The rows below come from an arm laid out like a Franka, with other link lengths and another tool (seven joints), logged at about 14 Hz.
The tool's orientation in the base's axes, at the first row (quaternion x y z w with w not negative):
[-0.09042 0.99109 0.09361 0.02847]
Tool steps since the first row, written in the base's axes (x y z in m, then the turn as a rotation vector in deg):
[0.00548 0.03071 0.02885 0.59 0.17 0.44]
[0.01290 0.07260 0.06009 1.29 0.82 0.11]
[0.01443 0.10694 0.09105 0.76 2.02 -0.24]
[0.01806 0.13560 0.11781 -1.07 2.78 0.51]
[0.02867 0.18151 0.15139 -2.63 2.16 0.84]
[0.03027 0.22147 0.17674 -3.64 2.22 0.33]
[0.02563 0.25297 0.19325 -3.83 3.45 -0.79]
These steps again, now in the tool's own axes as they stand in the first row. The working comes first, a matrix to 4 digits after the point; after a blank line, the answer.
The tool's axes in the first row as the columns of a matrix, in the base's axes (used below as rounded here):
[-0.9820 -0.1846 0.0395]
[-0.1739 0.9661 0.1907]
[-0.0734 0.1804 -0.9809]

[-0.01284 0.03386 -0.02223 -0.64 0.13 -0.38]
[-0.02970 0.07860 -0.04459 -1.42 0.57 0.10]
[-0.03945 0.11708 -0.06835 -1.08 1.77 0.65]
[-0.04996 0.14892 -0.08899 0.53 2.98 -0.01]
[-0.07083 0.19738 -0.11275 2.15 2.72 -0.52]
[-0.08121 0.24026 -0.12993 3.16 2.88 -0.04]
[-0.08334 0.27453 -0.14031 3.22 3.90 1.28]

